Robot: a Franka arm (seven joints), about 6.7 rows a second.
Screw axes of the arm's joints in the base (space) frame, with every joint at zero. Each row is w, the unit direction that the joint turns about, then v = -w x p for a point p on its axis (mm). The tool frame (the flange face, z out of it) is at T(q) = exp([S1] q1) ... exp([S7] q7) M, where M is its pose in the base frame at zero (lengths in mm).
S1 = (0, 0, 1, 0, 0, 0)
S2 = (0, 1, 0, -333, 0, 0)
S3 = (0, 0, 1, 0, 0, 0)
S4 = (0, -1, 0, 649, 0, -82.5)
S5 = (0, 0, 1, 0, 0, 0)
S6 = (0, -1, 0, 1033, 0, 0)
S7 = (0, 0, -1, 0, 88, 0)
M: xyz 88 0 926 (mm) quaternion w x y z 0 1 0 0
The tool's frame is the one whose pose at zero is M.
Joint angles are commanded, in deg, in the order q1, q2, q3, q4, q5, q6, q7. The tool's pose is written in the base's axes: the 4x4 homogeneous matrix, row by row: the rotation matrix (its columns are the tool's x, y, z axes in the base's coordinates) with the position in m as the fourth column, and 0 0 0 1 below. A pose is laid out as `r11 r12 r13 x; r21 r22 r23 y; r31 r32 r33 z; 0 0 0 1`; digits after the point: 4 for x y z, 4 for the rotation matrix.
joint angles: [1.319 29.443 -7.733 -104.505 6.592 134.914 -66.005]
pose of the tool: 0.5586 0.8290 0.0253 0.6478; 0.8290 -0.5590 0.0129 -0.0650; 0.0248 0.0138 -0.9996 0.2577; 0 0 0 1
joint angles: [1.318 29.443 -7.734 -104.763 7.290 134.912 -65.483]
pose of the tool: 0.5734 0.8189 0.0224 0.6464; 0.8187 -0.5738 0.0218 -0.0648; 0.0307 0.0058 -0.9995 0.2558; 0 0 0 1
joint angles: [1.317 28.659 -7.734 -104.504 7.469 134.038 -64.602]
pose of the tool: 0.5870 0.8092 0.0259 0.6473; 0.8087 -0.5876 0.0267 -0.0644; 0.0368 0.0053 -0.9993 0.2652; 0 0 0 1
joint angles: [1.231 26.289 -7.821 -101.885 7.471 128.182 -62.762]
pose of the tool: 0.6102 0.7921 0.0121 0.6519; 0.7912 -0.6102 0.0411 -0.0640; 0.0399 -0.0154 -0.9991 0.3028; 0 0 0 1
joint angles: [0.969 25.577 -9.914 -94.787 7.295 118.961 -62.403]
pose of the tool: 0.6323 0.7746 -0.0098 0.6639; 0.7743 -0.6316 0.0387 -0.0850; 0.0237 -0.0321 -0.9992 0.3541; 0 0 0 1
